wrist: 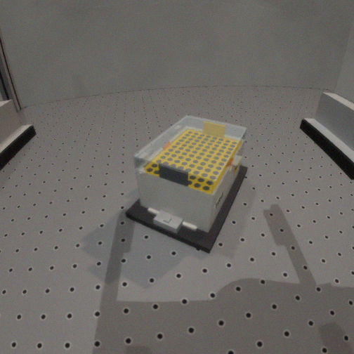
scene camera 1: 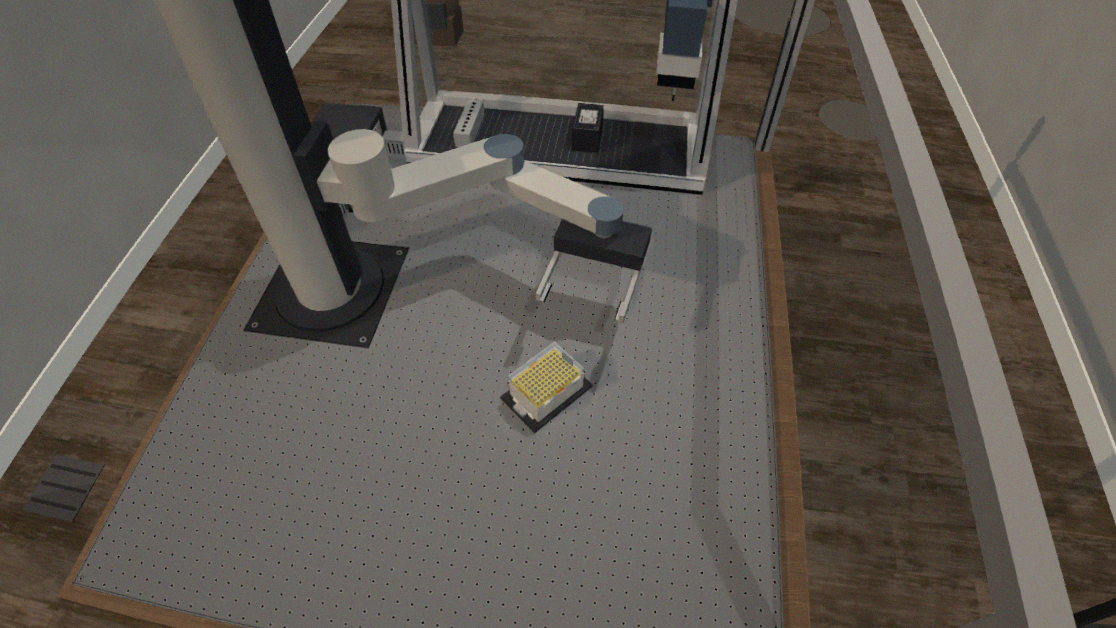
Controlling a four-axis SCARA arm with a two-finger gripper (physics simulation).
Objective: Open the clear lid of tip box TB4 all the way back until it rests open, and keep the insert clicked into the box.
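Seen in the pictures: gripper, between the fingertips: [scene camera 1: 579,308]; arm's base, origin of its link: [scene camera 1: 330,290].
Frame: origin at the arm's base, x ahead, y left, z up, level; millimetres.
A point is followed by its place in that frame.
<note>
Tip box TB4 [scene camera 1: 533,405] @(x 532, y -268, z 78 mm) [wrist: 172,192] is white and stands upright on a dark base plate [scene camera 1: 538,424] @(x 540, y -276, z 21 mm) [wrist: 202,242]. Its clear lid [wrist: 155,141] is down over the yellow insert [scene camera 1: 546,374] @(x 543, y -191, z 70 mm) [wrist: 197,156], which sits in the box top with rows of dark holes. In the wrist view a dark tab [wrist: 173,174] shows at the near upper edge, and a white block with pins [wrist: 167,220] shows low on the near side. My gripper [scene camera 1: 582,303] @(x 591, y -95, z 166 mm) [wrist: 165,105] is wide open and empty. It hangs above the table, behind the box in the scene view, apart from it.
A white frame [scene camera 1: 639,180] @(x 683, y 450, z 38 mm) with a dark deck stands at the back, holding a black block [scene camera 1: 586,134] @(x 533, y 515, z 119 mm) and a light strip with holes [scene camera 1: 468,123] @(x 212, y 533, z 107 mm). The arm's column [scene camera 1: 265,156] @(x 36, y -65, z 446 mm) stands on the left. A wooden edge [scene camera 1: 780,390] @(x 1020, y -116, z 0 mm) borders the perforated table [scene camera 1: 437,507] @(x 387, y -466, z 13 mm).
</note>
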